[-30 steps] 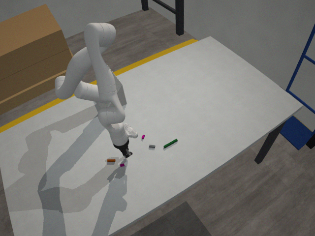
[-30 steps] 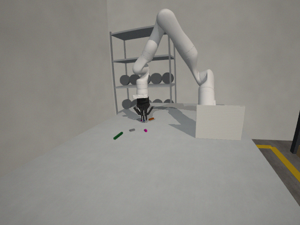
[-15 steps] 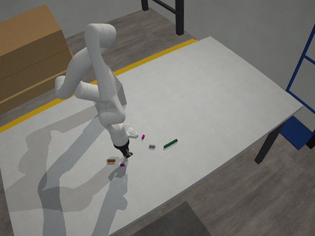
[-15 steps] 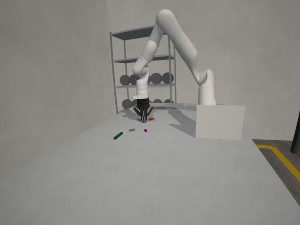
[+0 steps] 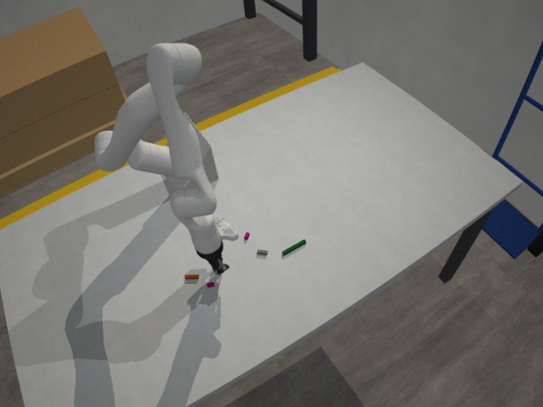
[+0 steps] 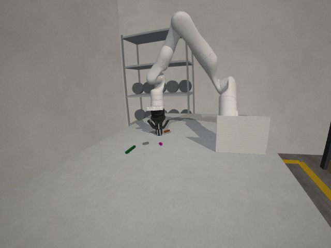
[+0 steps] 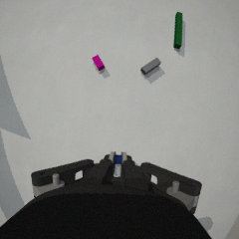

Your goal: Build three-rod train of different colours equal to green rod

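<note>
My hand is 1 cm above the blue rod. The rest, counted from my hand: grey rod: 14 cm to the left, 2 cm below, 2 cm ahead; then orange rod: 8 cm to the right, 2 cm below, 2 cm behind; then green rod: 23 cm to the left, 6 cm ahead, 2 cm below.
</note>
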